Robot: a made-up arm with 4 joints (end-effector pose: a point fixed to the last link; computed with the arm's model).
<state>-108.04 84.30 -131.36 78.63</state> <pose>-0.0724 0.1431 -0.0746 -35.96 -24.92 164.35</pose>
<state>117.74 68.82 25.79 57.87</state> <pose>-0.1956 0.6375 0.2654 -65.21 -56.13 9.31</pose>
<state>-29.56 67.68 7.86 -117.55</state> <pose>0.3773 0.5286 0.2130 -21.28 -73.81 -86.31</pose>
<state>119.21 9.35 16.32 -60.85</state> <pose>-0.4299 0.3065 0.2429 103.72 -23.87 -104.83</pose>
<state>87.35 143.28 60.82 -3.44</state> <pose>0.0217 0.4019 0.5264 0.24 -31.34 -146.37</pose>
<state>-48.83 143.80 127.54 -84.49</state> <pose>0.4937 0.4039 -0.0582 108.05 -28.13 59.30</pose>
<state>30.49 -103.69 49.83 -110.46</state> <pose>0.4418 0.2753 0.1178 31.99 72.42 -7.19</pose>
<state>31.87 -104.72 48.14 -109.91</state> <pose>0.4379 0.2752 0.1241 39.12 71.26 -1.14</pose>
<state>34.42 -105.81 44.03 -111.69</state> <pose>0.4255 0.2656 0.1288 44.77 70.99 1.06</pose>
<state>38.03 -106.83 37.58 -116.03</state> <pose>0.4031 0.2489 0.1285 50.06 72.32 0.75</pose>
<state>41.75 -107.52 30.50 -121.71</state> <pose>0.3754 0.2325 0.1218 55.62 75.18 0.38</pose>
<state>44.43 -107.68 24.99 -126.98</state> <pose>0.3511 0.2211 0.1120 59.86 78.61 0.14</pose>
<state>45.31 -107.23 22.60 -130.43</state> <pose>0.3377 0.2140 0.1047 57.08 81.44 -4.84</pose>
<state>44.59 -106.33 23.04 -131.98</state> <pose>0.3354 0.2087 0.1011 41.96 83.01 -20.29</pose>
